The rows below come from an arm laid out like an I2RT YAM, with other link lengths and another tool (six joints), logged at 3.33 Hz.
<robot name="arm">
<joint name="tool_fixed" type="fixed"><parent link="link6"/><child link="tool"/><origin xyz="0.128 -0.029 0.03" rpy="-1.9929 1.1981 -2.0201"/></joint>
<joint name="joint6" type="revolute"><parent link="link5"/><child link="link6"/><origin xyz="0.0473 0 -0.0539"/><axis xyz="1 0 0"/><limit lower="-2.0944" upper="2.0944"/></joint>
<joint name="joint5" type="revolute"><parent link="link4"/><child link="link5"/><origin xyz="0.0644 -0.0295 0.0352"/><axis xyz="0 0 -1"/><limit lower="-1.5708" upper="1.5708"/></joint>
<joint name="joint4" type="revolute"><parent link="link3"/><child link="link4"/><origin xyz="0.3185 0.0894 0.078"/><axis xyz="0 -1 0"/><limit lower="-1.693" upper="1.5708"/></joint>
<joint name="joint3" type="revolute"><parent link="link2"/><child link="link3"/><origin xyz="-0.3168 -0.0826 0"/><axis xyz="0 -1 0"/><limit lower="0" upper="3.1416"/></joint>
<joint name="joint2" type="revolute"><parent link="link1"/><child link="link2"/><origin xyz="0.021 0.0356 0.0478"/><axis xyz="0 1 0"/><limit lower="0" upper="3.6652"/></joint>
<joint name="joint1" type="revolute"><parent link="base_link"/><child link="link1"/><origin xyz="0 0 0.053"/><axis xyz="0 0 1"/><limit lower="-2.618" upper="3.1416"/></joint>
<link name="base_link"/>
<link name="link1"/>
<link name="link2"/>
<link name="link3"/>
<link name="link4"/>
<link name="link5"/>
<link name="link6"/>
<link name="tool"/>
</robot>
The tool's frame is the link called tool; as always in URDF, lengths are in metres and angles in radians.
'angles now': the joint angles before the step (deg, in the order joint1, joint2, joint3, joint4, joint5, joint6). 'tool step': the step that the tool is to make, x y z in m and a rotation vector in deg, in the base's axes. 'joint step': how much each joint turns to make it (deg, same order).
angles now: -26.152, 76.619, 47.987, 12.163, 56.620, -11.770
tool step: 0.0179, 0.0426, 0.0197, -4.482, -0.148, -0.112
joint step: 7.997, -0.003, 0.002, 5.569, 8.850, -4.262
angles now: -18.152, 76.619, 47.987, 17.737, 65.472, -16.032
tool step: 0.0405, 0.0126, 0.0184, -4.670, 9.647, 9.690
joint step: 1.315, 0.044, -0.026, 7.807, -7.492, -17.595
